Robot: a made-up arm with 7 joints.
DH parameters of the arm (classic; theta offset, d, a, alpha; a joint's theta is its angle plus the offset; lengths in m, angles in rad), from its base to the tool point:
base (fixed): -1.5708 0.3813 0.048 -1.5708
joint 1: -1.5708 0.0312 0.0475 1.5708
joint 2: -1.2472 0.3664 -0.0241 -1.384
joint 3: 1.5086 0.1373 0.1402 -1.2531
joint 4: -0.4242 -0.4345 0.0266 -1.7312
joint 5: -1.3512 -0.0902 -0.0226 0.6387
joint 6: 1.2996 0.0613 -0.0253 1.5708
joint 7: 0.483 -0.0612 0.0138 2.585
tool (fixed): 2.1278 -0.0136 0 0
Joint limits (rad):
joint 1: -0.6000..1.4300
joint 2: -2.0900..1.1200
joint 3: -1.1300..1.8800
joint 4: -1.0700..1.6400
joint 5: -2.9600..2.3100
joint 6: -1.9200..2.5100
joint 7: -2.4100..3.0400
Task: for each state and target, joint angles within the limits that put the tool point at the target. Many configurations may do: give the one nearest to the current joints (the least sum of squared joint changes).
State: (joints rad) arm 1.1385 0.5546 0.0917 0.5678 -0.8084 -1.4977 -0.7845
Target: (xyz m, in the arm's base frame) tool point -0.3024 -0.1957 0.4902
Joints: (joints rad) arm 1.3948 -0.1311 0.3161 0.6340 -0.8043 -1.3569 -0.7578
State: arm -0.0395 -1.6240 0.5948 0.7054 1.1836 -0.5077 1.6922
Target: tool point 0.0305 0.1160 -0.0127
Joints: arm -0.2446 -2.0605 0.1524 0.6605 1.0371 -0.5850 1.6947
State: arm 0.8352 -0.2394 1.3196 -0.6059 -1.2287 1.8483 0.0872
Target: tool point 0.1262 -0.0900 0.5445
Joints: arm -0.1956 -0.5432 1.6878 -0.4791 -0.9235 2.0764 0.1085
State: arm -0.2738 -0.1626 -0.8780 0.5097 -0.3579 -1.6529 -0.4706
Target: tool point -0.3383 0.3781 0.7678
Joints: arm 0.3404 0.1889 -0.6822 0.4851 -0.3685 -1.6177 -0.4812
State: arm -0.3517 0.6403 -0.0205 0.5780 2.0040 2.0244 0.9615
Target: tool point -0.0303 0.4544 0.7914
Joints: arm -0.1290 0.9852 -0.6340 0.3703 2.2060 2.1161 1.0070
